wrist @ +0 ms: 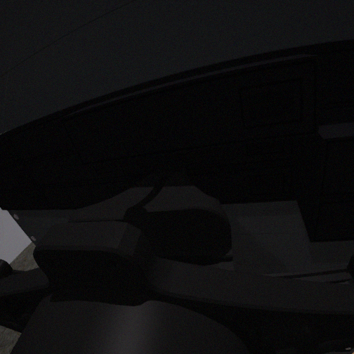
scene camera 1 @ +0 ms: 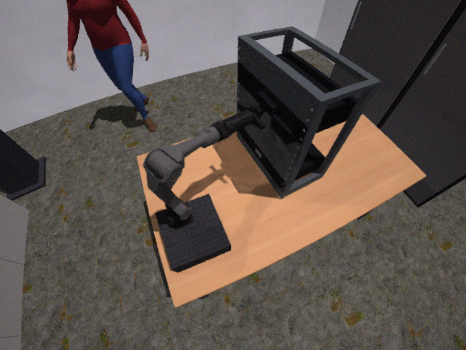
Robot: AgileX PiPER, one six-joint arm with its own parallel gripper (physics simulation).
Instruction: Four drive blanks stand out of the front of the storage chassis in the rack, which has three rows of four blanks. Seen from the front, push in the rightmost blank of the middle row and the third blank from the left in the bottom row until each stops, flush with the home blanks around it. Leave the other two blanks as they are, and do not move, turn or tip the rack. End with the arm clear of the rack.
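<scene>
The rack stands upright on the table, its front toward the arm. The storage chassis is a very dark band across its front; a lighter upper edge of one blank shows at the right of the wrist view. Rows and separate blanks are too dark to tell apart surely, and the arm hides part of the front in the scene view. My gripper is at the chassis front, its fingers together with a thin dark seam between them, holding nothing visible. Whether the tips touch a blank cannot be told.
The arm's base stands on a black block on the wooden table. A dark cabinet stands behind the table at the right. A person in a red top is on the floor beyond the table's left side.
</scene>
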